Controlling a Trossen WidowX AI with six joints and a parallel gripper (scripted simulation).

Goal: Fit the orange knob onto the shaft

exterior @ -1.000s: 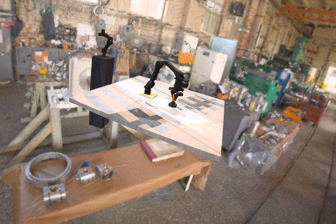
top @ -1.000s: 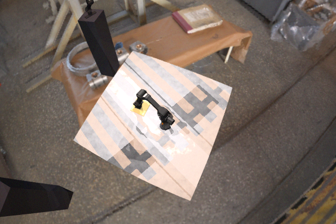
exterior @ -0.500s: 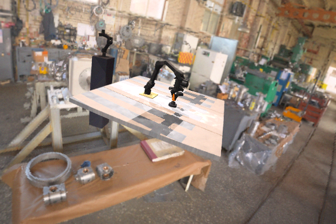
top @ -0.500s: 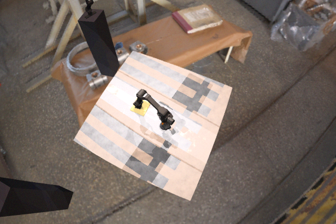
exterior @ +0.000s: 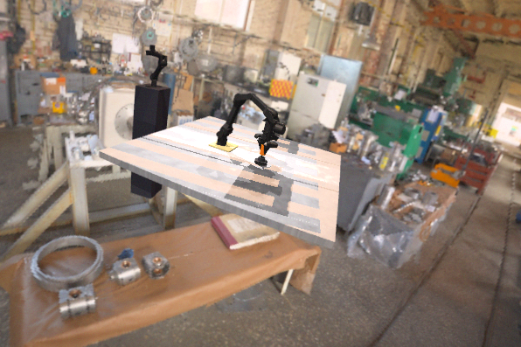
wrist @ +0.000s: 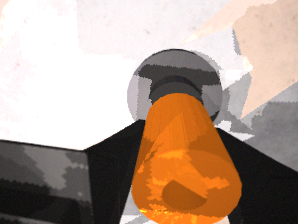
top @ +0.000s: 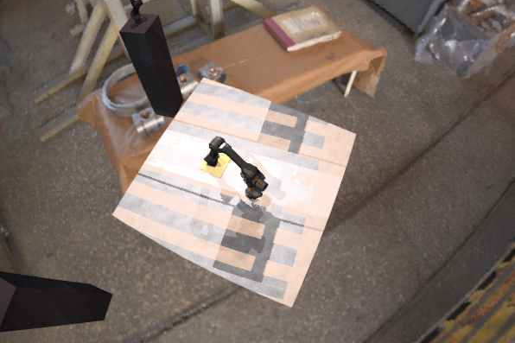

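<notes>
Right now the D-shaped shaft is 4 cm below my gripper tip. The rest, counted from my gripper tip: orange knob (2 cm above).
</notes>
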